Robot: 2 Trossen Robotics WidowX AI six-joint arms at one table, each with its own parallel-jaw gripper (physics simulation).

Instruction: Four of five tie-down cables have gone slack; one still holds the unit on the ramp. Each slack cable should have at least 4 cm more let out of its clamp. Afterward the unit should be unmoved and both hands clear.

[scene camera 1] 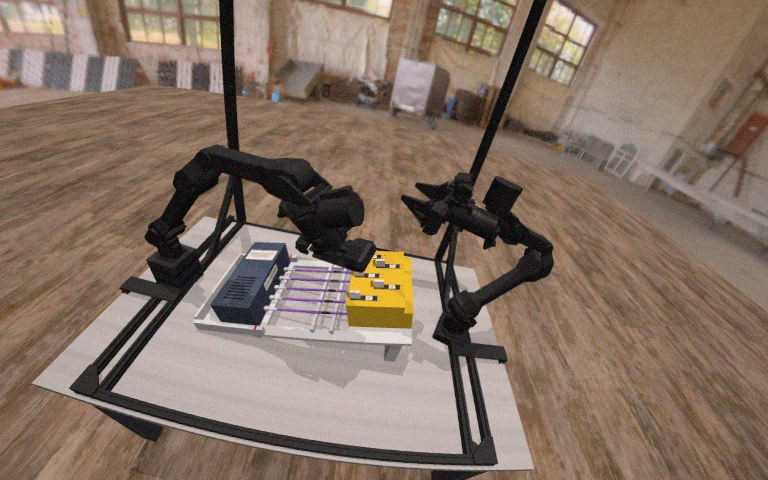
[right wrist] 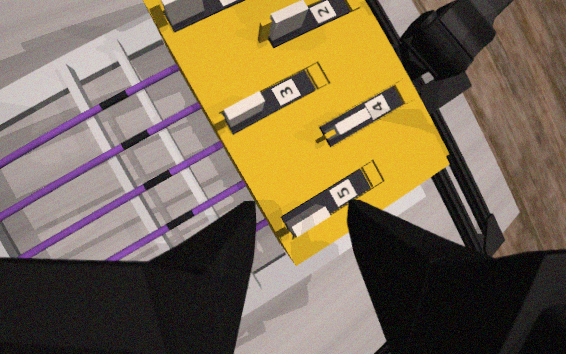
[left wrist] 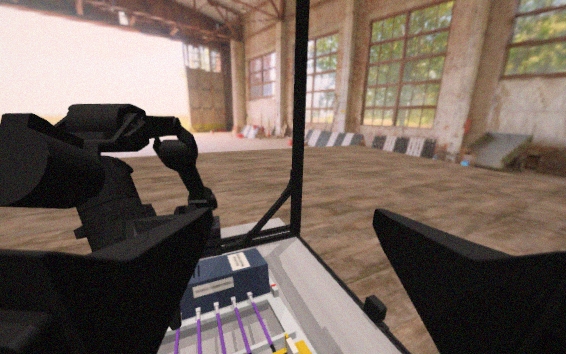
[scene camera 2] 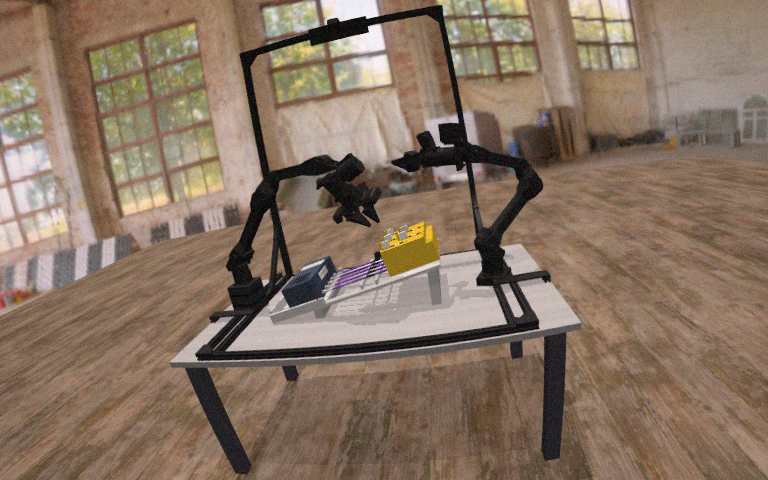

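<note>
The dark blue unit (scene camera 1: 249,283) (scene camera 2: 308,281) (left wrist: 227,280) sits at the low end of the ramp (scene camera 1: 362,337). Purple cables (scene camera 1: 305,300) (left wrist: 220,330) (right wrist: 200,156) run from it to the yellow clamp block (scene camera 1: 379,314) (scene camera 2: 410,257) (right wrist: 280,160). In the right wrist view, lever 4 (right wrist: 352,121) lies low in its slot; lever 2 (right wrist: 290,20), lever 3 (right wrist: 243,107) and lever 5 (right wrist: 310,220) stand raised. My right gripper (scene camera 2: 372,222) (right wrist: 301,211) is partly open and empty above the block, fingertips appearing either side of lever 5. My left gripper (scene camera 1: 408,191) (scene camera 2: 394,163) (left wrist: 293,216) is wide open, high and empty.
White crossbars (right wrist: 107,140) pass across the cable area of the ramp. A black frame with tall posts (scene camera 1: 229,101) (scene camera 2: 457,73) stands around the table (scene camera 1: 271,407) (scene camera 2: 453,314). A red mark (left wrist: 273,286) shows on the ramp rim beside the unit.
</note>
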